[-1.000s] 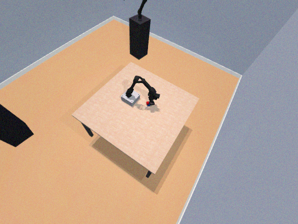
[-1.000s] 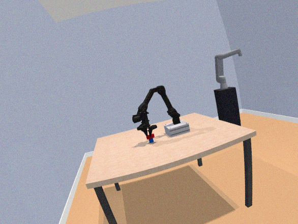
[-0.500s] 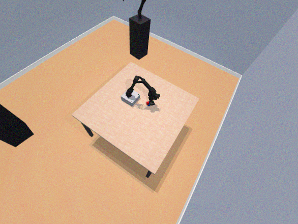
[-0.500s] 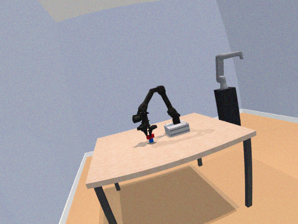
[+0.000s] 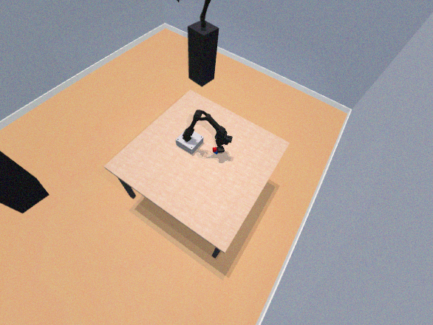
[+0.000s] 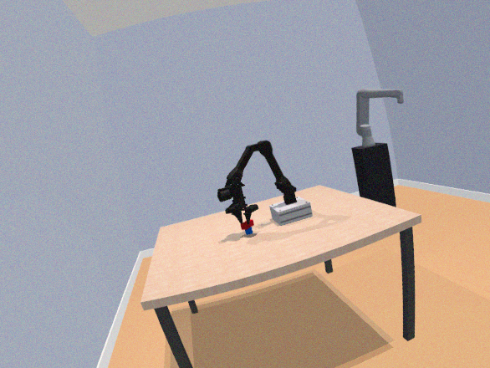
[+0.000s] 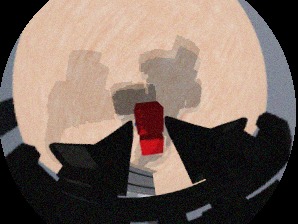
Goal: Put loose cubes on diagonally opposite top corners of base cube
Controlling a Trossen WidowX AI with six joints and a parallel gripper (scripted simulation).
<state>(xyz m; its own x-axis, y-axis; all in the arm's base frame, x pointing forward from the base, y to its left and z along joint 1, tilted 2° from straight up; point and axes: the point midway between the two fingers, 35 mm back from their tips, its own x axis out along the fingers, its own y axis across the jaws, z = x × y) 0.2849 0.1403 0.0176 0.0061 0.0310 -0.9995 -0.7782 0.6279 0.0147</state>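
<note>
Right now the red cube is 10 mm below my gripper tip. Round my gripper tip: blue cube (40 mm below, 20 mm to the right, 10 mm behind).
</note>
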